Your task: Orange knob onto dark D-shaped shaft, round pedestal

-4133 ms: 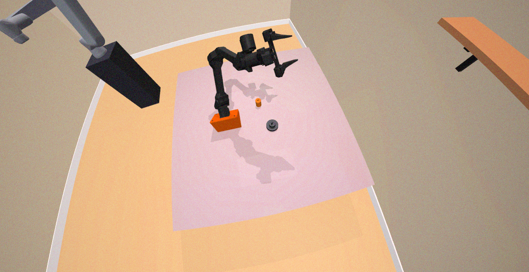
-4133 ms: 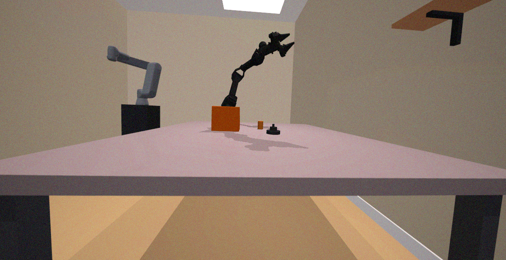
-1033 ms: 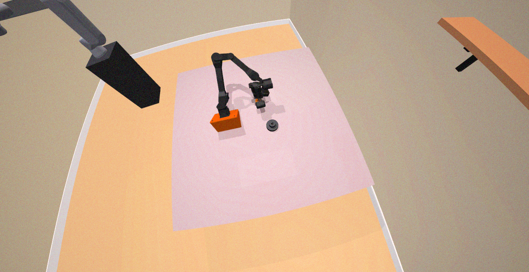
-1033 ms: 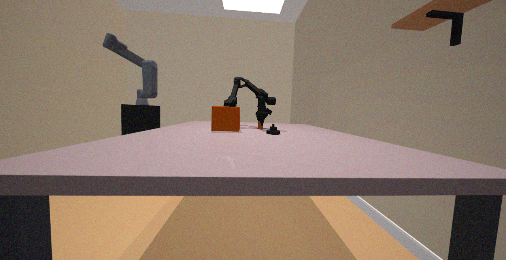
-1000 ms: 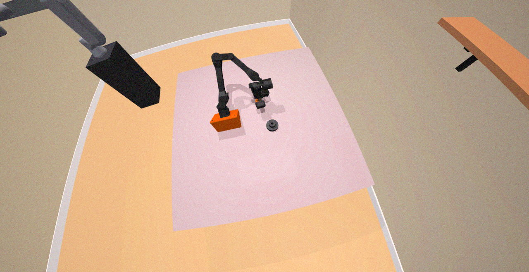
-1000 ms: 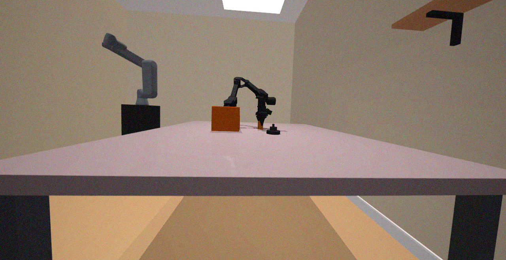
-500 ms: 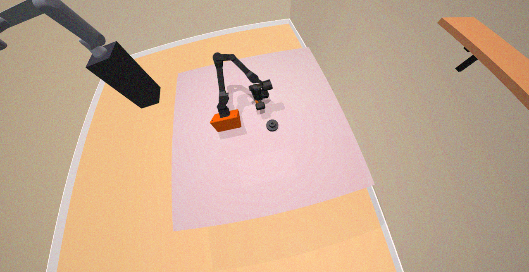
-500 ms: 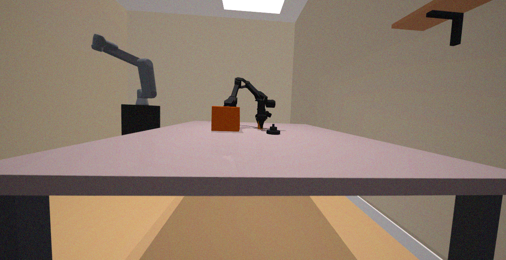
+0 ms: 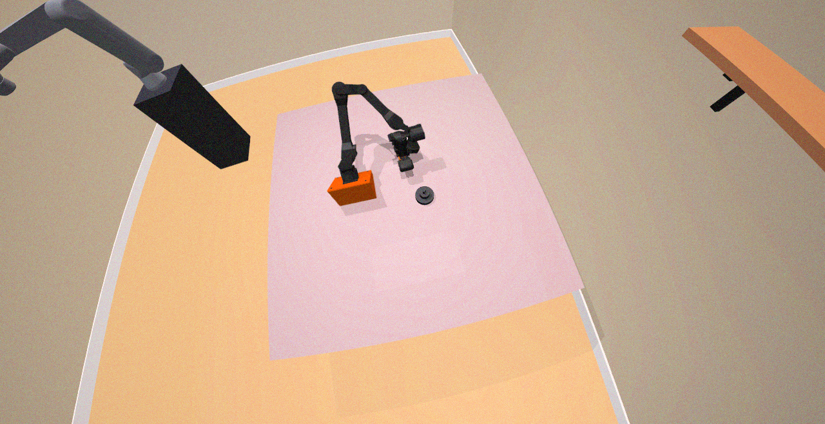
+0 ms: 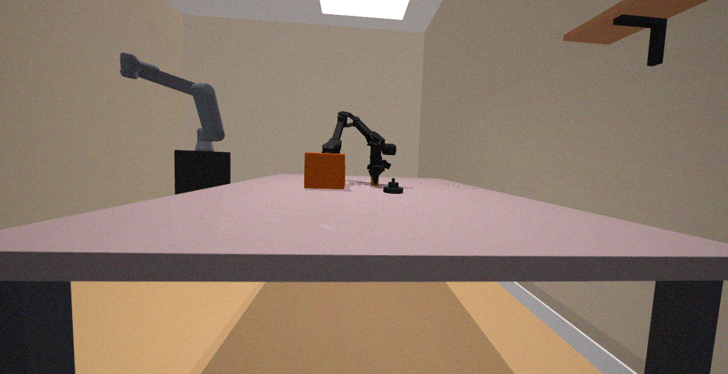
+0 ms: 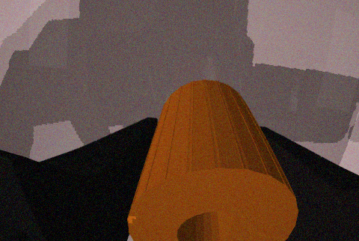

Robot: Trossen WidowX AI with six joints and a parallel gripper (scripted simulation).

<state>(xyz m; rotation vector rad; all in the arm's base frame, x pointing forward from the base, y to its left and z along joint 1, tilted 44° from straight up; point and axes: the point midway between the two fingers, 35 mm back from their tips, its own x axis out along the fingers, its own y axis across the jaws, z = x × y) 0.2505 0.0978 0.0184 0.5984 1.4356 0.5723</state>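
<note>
The dark round pedestal lies 50 mm ahead of my gripper tip, 200 mm to the right of it and 20 mm above it. The rest, counted from my gripper tip: orange knob: 20 mm above.
</note>
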